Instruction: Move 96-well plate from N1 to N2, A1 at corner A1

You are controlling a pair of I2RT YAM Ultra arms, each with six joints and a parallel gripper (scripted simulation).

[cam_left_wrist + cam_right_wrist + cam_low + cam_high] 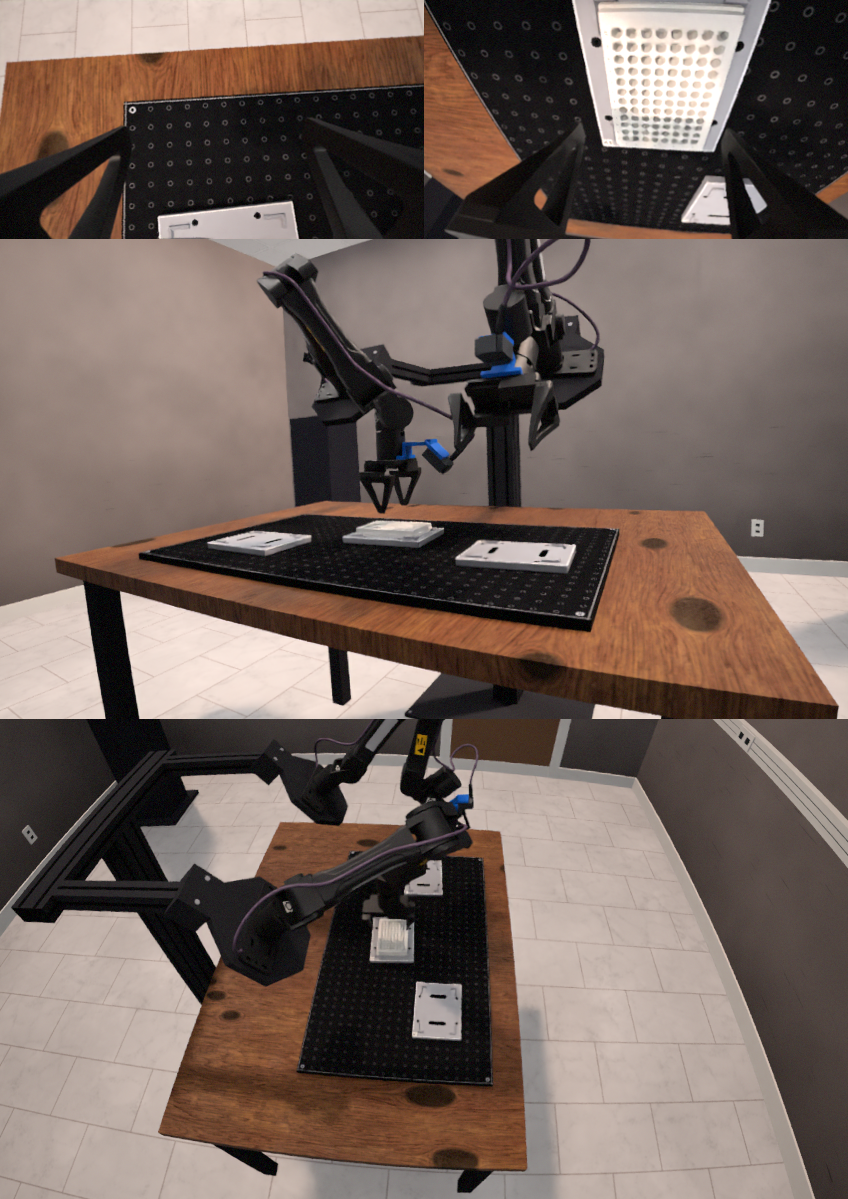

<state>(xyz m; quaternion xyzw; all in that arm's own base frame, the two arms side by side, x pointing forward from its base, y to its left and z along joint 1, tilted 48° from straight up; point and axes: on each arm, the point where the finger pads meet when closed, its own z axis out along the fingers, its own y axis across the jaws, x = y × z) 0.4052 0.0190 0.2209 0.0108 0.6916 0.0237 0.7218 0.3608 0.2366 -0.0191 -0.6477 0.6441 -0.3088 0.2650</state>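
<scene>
Now: the white 96-well plate 1 cm ahead of my right hand and 5 cm below it. Round my right hand: plate nest 14 cm ahead, 23 cm to the right, 6 cm below.
</scene>
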